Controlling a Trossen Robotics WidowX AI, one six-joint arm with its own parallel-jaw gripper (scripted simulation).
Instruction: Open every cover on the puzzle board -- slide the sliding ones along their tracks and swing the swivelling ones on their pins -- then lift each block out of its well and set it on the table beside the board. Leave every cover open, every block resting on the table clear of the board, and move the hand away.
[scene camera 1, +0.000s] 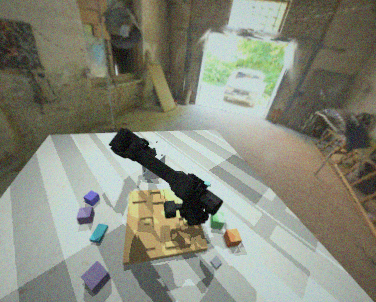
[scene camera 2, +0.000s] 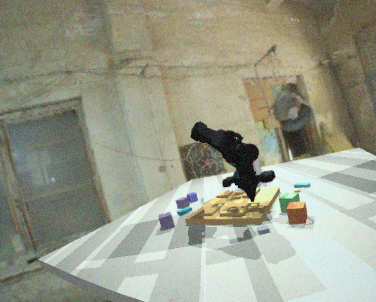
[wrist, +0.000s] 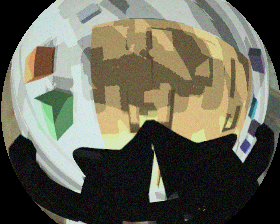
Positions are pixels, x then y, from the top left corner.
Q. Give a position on a tan wooden puzzle board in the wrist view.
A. At 120, 71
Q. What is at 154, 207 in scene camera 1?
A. A tan wooden puzzle board.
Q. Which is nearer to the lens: the orange block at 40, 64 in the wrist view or the green block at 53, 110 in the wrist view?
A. The green block.
